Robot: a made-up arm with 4 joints. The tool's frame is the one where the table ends.
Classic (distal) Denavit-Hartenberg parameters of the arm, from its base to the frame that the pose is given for. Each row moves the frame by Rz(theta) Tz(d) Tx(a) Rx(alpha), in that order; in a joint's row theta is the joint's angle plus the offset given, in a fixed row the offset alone. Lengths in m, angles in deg.
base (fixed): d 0.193, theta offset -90, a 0, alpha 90
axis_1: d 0.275, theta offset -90, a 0.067, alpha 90
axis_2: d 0.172, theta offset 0, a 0.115, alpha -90
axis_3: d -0.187, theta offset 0, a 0.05, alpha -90
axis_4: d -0.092, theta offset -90, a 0.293, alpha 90
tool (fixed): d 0.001, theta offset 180, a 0, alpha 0
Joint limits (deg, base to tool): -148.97..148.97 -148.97..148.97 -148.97..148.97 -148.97..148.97
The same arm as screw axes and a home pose.
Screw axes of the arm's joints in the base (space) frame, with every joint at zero. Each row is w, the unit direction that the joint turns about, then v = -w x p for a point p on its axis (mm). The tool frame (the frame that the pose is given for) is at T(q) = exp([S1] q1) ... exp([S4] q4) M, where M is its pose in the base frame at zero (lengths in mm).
S1: w -1 0 0 v 0.0 -193.0 0.0
S2: w 0 1 0 v -126.0 0.0 -275.0
S3: w -1 0 0 v 0.0 -11.0 172.0
S4: w 0 -1 0 v -39.0 0.0 88.0
M =
1 0 0 -381.0
0 1 0 264.0
0 0 1 -38.0
0 0 0 1
Joint limits (rad, base to tool): -2.6000..2.6000 -2.6000..2.6000 -2.6000..2.6000 -2.6000..2.6000

